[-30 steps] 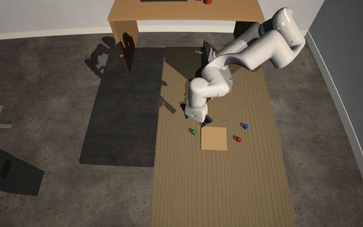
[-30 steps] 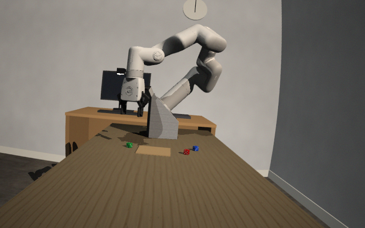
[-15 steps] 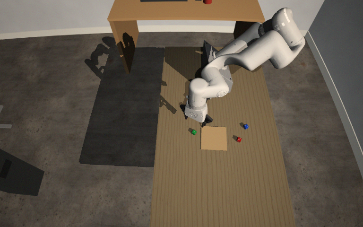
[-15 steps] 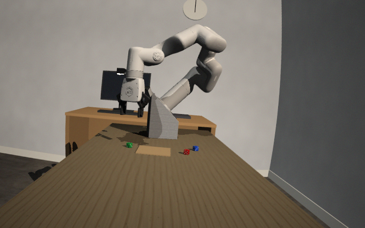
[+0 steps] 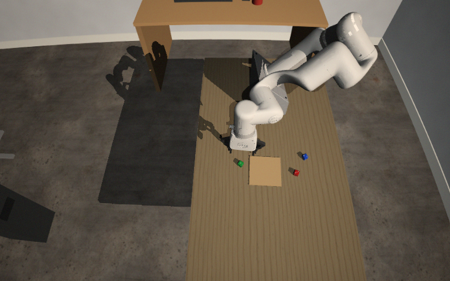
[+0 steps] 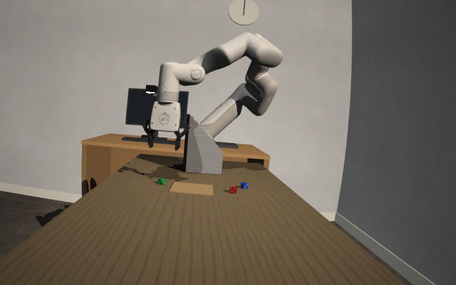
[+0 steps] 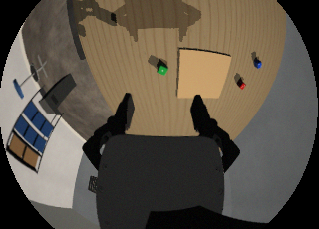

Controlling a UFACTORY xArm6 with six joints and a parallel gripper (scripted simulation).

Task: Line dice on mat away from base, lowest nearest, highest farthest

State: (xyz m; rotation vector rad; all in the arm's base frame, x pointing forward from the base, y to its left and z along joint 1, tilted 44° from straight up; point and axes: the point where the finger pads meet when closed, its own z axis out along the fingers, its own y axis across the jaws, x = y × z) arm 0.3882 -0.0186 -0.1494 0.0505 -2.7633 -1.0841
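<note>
The green die lies 12 cm below my hand. Also, from my hand: red die 2 cm ahead, 25 cm to the left, 12 cm below; tan mat 2 cm ahead, 11 cm to the left, 13 cm below; blue die 6 cm behind, 29 cm to the left, 12 cm below.
</note>
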